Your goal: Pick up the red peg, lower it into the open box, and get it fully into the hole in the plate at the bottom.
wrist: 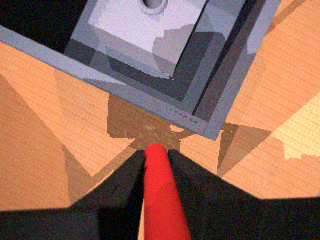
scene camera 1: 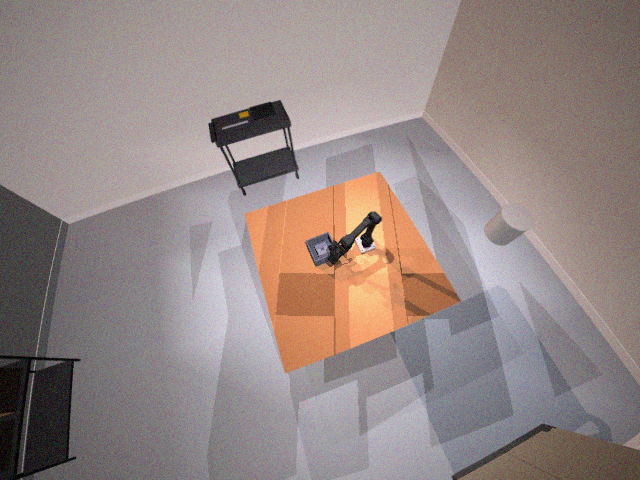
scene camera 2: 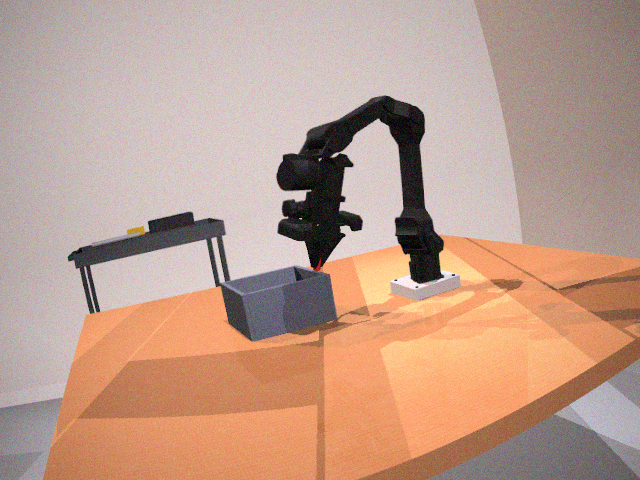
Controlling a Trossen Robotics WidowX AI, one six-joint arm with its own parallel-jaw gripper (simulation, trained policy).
I see my gripper (scene camera 2: 316, 267) and a grey box (scene camera 2: 259, 306).
My gripper also shows in the wrist view (wrist: 156, 157).
